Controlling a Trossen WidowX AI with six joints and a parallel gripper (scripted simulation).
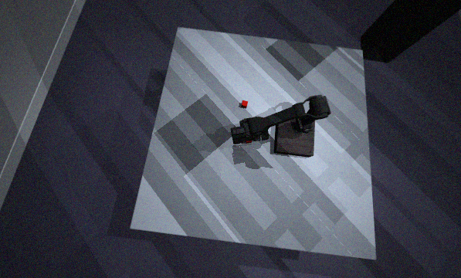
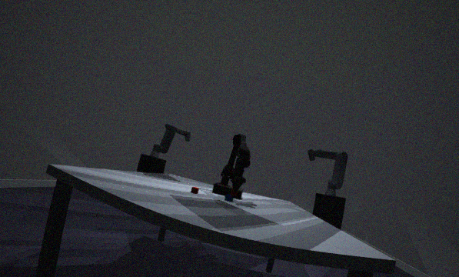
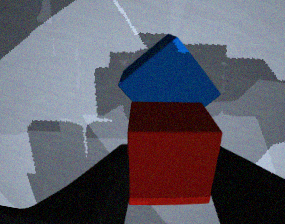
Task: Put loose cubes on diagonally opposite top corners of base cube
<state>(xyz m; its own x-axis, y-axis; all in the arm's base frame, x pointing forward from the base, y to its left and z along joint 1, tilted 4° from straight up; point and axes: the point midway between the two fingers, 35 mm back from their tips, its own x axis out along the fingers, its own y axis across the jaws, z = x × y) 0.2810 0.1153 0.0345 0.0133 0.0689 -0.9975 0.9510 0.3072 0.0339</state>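
My gripper tip is now 10 mm short of the blue cube, 20 mm to the left of it and 40 mm above it. Round my gripper tip: red cube: 50 mm ahead, 230 mm to the right, 40 mm below.
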